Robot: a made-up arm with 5 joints.
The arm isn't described. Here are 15 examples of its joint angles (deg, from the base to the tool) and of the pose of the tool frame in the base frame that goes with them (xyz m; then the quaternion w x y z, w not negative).
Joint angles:
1: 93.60 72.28 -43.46 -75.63 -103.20
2: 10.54 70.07 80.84 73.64 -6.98
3: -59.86 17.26 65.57 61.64 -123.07
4: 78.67 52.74 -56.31 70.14 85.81
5: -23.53 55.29 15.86 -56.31 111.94
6: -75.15 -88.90 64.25 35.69 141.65
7: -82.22 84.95 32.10 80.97 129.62
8: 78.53 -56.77 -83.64 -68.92 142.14
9: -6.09 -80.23 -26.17 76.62 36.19
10: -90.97 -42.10 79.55 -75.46 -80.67
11: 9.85 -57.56 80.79 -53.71 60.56
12: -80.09 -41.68 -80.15 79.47 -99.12
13: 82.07 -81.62 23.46 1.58 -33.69
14: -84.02 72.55 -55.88 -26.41 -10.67
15: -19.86 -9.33 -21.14 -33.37 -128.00
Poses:
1: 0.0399 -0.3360 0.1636 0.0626 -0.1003 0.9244 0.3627
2: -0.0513 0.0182 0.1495 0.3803 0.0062 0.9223 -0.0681
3: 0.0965 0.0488 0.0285 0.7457 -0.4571 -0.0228 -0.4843
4: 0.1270 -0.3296 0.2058 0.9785 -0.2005 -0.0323 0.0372
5: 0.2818 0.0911 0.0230 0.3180 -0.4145 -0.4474 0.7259
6: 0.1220 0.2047 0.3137 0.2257 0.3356 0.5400 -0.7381
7: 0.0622 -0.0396 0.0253 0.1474 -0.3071 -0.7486 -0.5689
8: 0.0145 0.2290 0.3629 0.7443 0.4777 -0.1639 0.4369
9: 0.0177 -0.0083 0.4699 0.4722 -0.2042 -0.8406 0.1695
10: 0.0639 0.2208 0.1883 0.4374 0.8978 -0.0437 0.0287
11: 0.2945 -0.0433 0.2168 0.4536 -0.4831 -0.7213 0.2016
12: 0.0549 -0.0729 0.4899 0.3966 0.9147 0.0160 -0.0764
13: 0.0756 -0.1051 0.4717 0.1469 -0.3711 -0.8830 -0.2472
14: 0.1062 0.3681 0.1720 0.5261 0.5748 -0.5042 0.3723
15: 0.2961 0.0802 0.4501 0.1283 0.9423 -0.2468 -0.1864
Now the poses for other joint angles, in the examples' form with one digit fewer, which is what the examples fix.
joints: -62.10 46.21 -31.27 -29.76 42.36
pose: 0.236 0.318 0.215 0.385 0.155 -0.777 0.473
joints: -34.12 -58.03 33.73 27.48 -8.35
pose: 0.260 0.128 0.354 0.712 0.264 -0.634 0.145
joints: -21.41 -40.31 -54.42 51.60 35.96
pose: 0.085 0.004 0.526 0.353 -0.094 -0.913 0.182
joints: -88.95 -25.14 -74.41 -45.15 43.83
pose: 0.066 -0.071 0.523 0.194 -0.361 0.812 0.416
